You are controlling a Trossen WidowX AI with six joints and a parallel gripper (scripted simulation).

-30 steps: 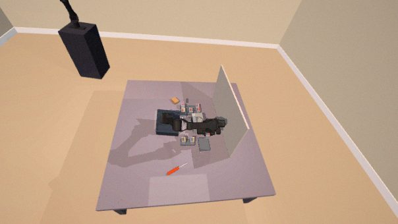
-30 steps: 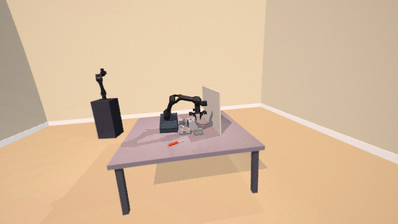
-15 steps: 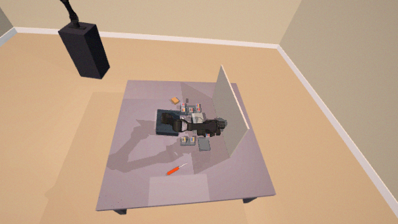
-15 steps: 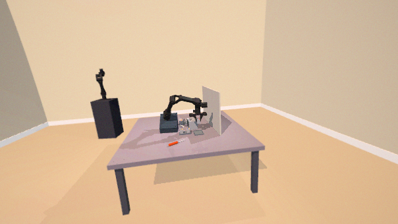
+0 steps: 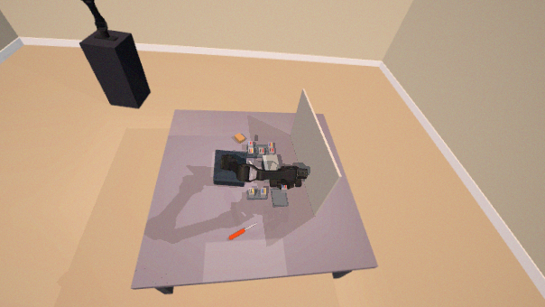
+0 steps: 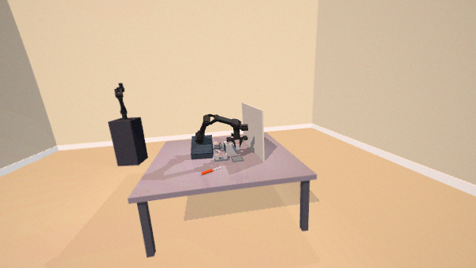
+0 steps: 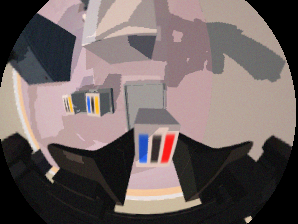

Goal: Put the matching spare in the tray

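Right now my gripper tip is 10 cm above the grey tray and 1 cm past it. Also, from my gripper tip: mounted unit: 19 cm to the left, 9 cm behind, 6 cm below; then orange block: 45 cm to the left, 34 cm behind, 9 cm below; then pale panel: 24 cm to the left, 14 cm ahead, 12 cm above.
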